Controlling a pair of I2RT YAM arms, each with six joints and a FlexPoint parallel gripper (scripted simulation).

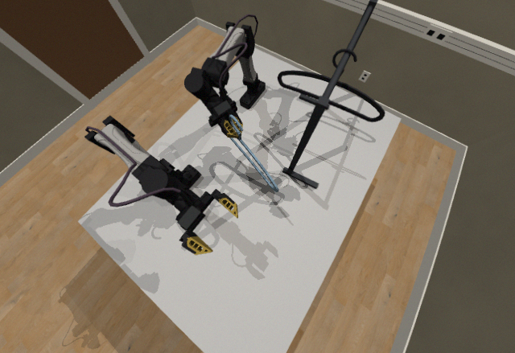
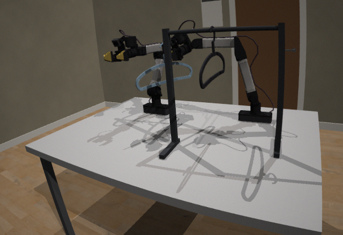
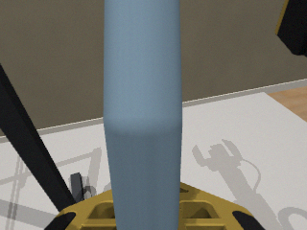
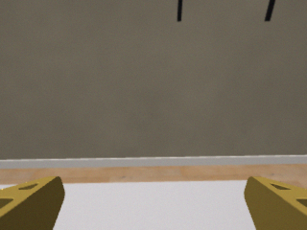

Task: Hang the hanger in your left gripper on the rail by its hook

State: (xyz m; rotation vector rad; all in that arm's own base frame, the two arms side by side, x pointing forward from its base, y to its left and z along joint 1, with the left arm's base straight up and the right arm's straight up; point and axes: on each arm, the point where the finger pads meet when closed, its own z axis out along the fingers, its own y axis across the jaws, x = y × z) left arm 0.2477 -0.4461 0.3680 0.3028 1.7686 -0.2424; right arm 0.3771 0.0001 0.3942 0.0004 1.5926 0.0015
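Right now the black hanger is 33 cm to the left of my left hand, 18 cm ahead of it and 4 cm above it. The rest, counted from my left hand: dark rack 36 cm to the left, 18 cm ahead, 13 cm below.
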